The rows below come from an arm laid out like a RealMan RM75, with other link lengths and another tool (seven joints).
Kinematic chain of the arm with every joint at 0, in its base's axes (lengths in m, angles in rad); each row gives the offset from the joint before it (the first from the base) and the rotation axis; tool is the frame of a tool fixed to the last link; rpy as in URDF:
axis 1: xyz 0 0 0.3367 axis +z
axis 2: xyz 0 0 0 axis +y
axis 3: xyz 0 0 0.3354 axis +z
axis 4: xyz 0 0 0 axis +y
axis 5: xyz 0 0 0.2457 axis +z
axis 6: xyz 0 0 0 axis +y
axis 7: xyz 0 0 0.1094 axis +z
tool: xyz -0.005 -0.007 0.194 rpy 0 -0.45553 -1.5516
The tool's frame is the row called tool.
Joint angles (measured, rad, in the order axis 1, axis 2, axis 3, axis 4, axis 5, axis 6, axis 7), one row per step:
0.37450, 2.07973, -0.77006, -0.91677, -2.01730, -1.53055, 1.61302
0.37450, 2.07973, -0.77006, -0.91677, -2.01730, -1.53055, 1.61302
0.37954, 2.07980, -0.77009, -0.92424, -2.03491, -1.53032, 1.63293
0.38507, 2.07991, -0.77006, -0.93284, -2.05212, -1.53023, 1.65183
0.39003, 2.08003, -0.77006, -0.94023, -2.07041, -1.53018, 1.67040
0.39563, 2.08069, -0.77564, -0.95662, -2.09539, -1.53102, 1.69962
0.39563, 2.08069, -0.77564, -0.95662, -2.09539, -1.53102, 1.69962
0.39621, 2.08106, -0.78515, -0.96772, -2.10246, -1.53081, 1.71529
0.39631, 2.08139, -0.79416, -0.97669, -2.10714, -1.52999, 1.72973
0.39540, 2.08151, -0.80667, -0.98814, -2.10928, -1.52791, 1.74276
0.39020, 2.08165, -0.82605, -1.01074, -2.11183, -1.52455, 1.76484
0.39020, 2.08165, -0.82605, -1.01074, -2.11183, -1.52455, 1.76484
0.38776, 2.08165, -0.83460, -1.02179, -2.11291, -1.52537, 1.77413
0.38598, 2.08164, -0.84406, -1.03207, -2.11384, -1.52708, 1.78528
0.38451, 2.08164, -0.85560, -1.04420, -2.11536, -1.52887, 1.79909
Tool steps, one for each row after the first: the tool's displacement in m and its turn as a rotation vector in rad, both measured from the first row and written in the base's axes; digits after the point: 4 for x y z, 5 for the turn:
0.0000, 0.0000, 0.0000, 0.00000, 0.00000, 0.00000
0.0015, 0.0007, -0.0007, -0.00979, -0.00993, -0.01150
0.0026, 0.0018, -0.0009, -0.01809, -0.02061, -0.02107
0.0044, 0.0024, -0.0015, -0.02723, -0.03180, -0.03206
0.0060, 0.0028, -0.0023, -0.04128, -0.05025, -0.04518
0.0060, 0.0028, -0.0023, -0.04128, -0.05025, -0.04518
0.0057, 0.0028, -0.0030, -0.04848, -0.05875, -0.04895
0.0053, 0.0027, -0.0037, -0.05448, -0.06473, -0.05328
0.0043, 0.0028, -0.0042, -0.05891, -0.07232, -0.05396
0.0038, 0.0028, -0.0038, -0.06248, -0.08485, -0.05730
0.0038, 0.0028, -0.0038, -0.06248, -0.08485, -0.05730
0.0031, 0.0023, -0.0035, -0.06518, -0.09023, -0.05700
0.0019, 0.0016, -0.0038, -0.07008, -0.09438, -0.05735
0.0004, 0.0009, -0.0042, -0.07617, -0.09959, -0.05769

